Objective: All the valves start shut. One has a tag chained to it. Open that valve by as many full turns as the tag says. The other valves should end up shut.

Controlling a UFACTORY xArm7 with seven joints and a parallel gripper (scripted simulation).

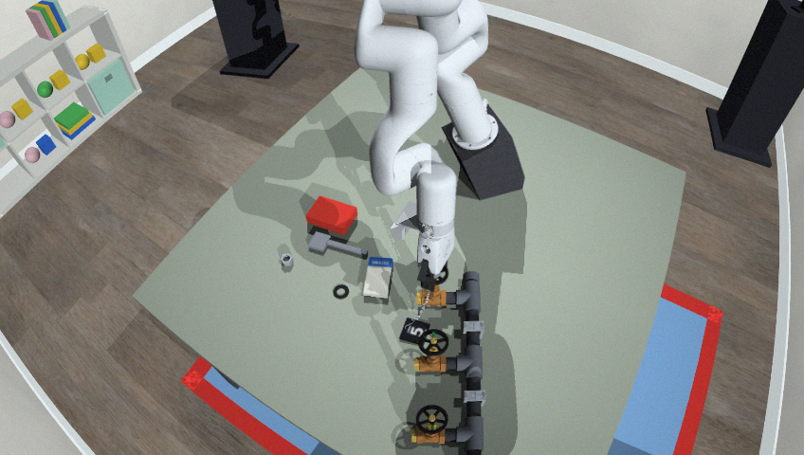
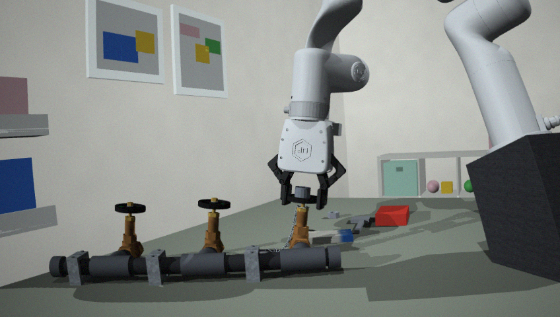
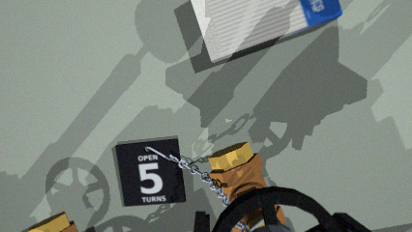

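Right now the grey cap is 2 cm above my hand. From my hand the other things lie so: black washer (23 cm to the right, 12 cm below, 5 cm ahead); then blue box (15 cm to the right, 11 cm below, 1 cm behind); then black tag (12 cm below, 10 cm ahead, 2 cm to the right).
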